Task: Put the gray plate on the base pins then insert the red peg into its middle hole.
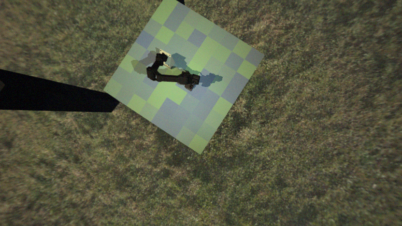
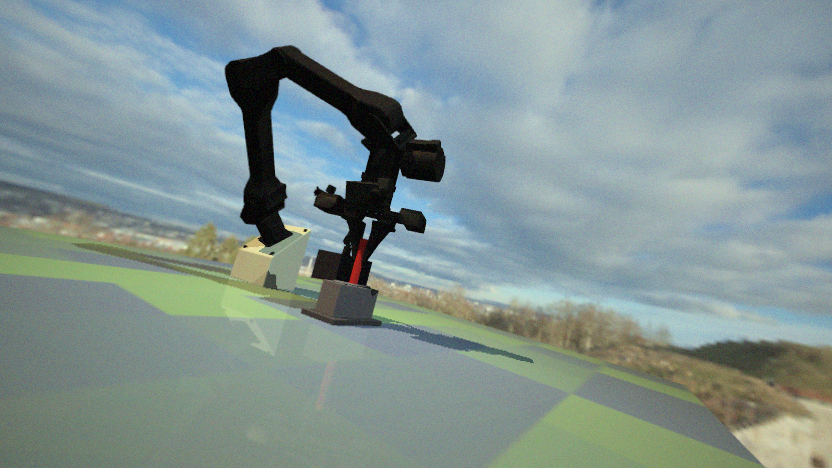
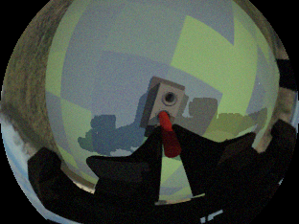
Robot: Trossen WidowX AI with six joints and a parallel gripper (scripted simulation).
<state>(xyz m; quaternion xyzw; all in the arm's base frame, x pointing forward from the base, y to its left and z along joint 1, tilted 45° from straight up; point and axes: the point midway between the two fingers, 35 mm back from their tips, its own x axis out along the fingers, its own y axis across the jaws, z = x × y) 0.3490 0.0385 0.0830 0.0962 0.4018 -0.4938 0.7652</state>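
Right now my gripper tip is right at the red peg. Also, from my gripper tip: dark base (9 cm below); then gray plate (5 cm below).
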